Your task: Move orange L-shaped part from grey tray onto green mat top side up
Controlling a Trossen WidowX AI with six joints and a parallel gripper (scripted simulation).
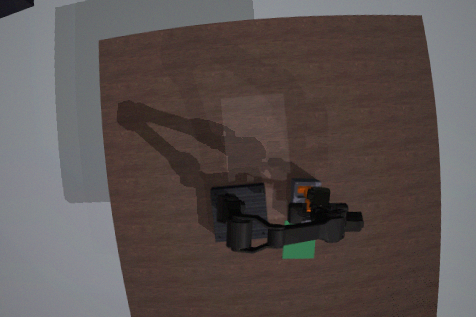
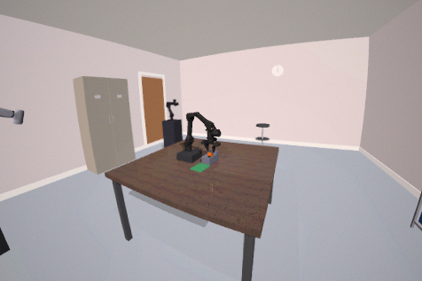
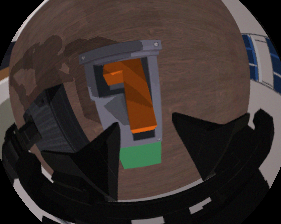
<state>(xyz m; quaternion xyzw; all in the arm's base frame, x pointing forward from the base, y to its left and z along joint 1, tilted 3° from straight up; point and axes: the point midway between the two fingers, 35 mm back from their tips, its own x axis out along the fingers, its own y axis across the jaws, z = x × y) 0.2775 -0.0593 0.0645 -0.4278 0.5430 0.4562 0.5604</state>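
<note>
Now: the orange L-shaped part 1 cm behind my gripper tip, 4 cm to the left of it and 6 cm below it. The rest, counted from my gripper tip: green mat (5 cm behind, 14 cm to the right, 12 cm below).
</note>
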